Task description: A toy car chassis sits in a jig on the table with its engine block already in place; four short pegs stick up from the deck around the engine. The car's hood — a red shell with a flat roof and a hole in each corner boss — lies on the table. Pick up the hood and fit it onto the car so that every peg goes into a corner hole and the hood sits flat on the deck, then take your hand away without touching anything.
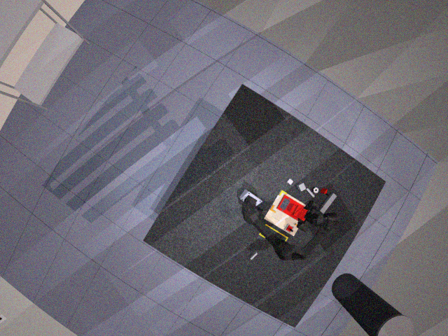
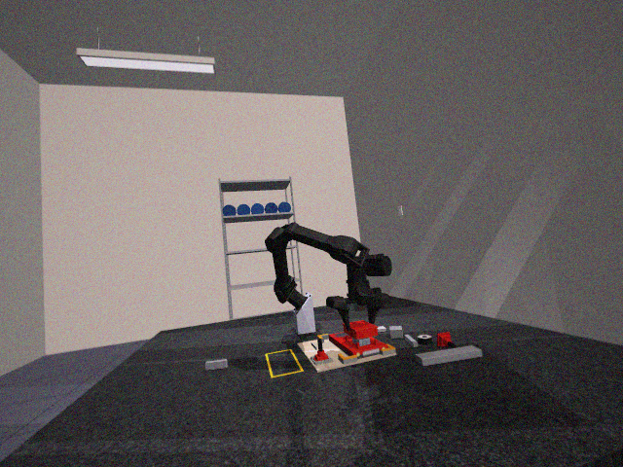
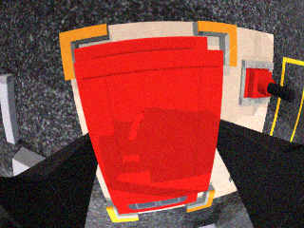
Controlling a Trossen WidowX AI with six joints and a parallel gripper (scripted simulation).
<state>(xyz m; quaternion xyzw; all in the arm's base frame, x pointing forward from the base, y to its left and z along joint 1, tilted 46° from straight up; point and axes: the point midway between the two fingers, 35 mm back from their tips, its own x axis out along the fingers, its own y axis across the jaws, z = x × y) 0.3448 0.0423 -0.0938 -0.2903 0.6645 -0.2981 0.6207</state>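
My gripper tip is now 40 mm above the grey engine block. The rest, counted from my gripper tip: beige jig plate: 50 mm below, 50 mm behind, 30 mm to the right; then red hood: right at my gripper tip; then long grey bar: 160 mm to the left, 160 mm ahead, 50 mm below.
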